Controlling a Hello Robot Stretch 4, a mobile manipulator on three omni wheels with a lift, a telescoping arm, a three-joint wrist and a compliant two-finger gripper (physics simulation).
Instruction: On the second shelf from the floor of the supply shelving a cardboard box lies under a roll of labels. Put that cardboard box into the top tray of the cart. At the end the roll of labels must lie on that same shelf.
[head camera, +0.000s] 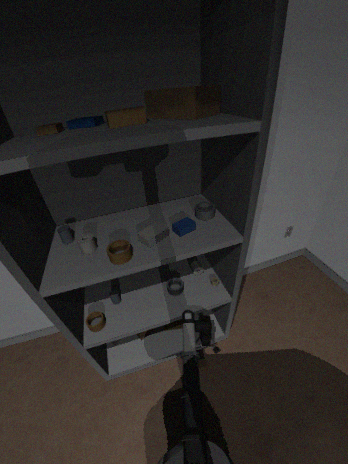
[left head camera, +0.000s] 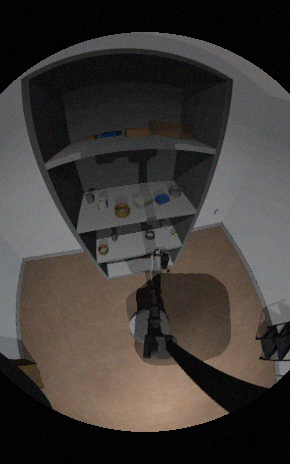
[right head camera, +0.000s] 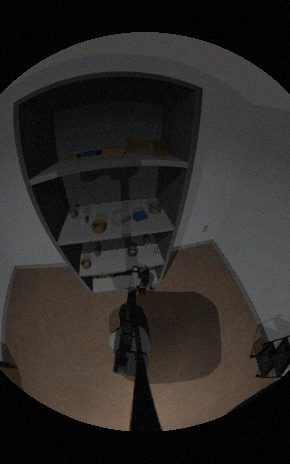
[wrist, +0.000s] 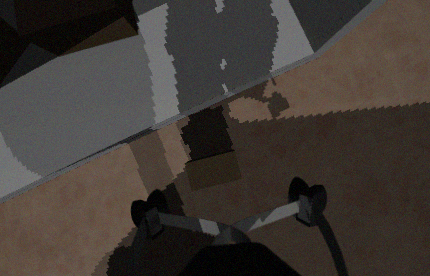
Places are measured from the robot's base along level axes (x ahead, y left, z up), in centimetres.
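Pixels of known places: gripper, fingertip midpoint: (head camera: 204, 351) (left head camera: 161, 270) (right head camera: 143, 288) (wrist: 227, 199).
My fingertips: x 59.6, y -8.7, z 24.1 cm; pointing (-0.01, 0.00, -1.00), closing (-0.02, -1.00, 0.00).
Ahead of a thing's pixels: the offset from my fingertips to its top centre. "*": to the spot under its first point. Level surfaces: height alone.
The supply shelving (head camera: 260, 150) (left head camera: 222, 115) (right head camera: 195, 130) stands ahead. Its second shelf from the floor @[dz +26.5 cm] (head camera: 135, 312) (left head camera: 130, 251) bears an orange roll, a dark ring @[dy +15.6, dx +27.2, dz +31.3 cm] (head camera: 175, 286) (left head camera: 149, 235) (right head camera: 132, 250), a dark upright item and small pale things @[dy +1.4, dx +40.4, dz +33.5 cm] (head camera: 196, 266) at the back right. The shelf above hides part of its back. I cannot make out the cardboard box or tell which thing is the roll of labels. My gripper (wrist: 227, 199) (head camera: 207, 340) is open and empty, low in front of the shelving's right part. The cart (left head camera: 270, 345) (right head camera: 265, 362) stands far right.
The third shelf @[dz +72.2 cm] (head camera: 75, 272) holds an orange roll @[dy +34.9, dx +10.0, dz +77.2 cm] (head camera: 119, 252), a blue box @[dy +8.4, dx +25.6, dz +76.2 cm] (head camera: 184, 226), a pale box and cups. Brown cartons @[dy +6.4, dx +41.5, dz +127.9 cm] (head camera: 182, 102) stand on the shelf above. A brown object @[* dy +17.0, dx +24.5, dz -17.2 cm] (wrist: 107, 37) shows at the wrist view's upper left. The lowest shelf's front edge (wrist: 107, 150) crosses that view.
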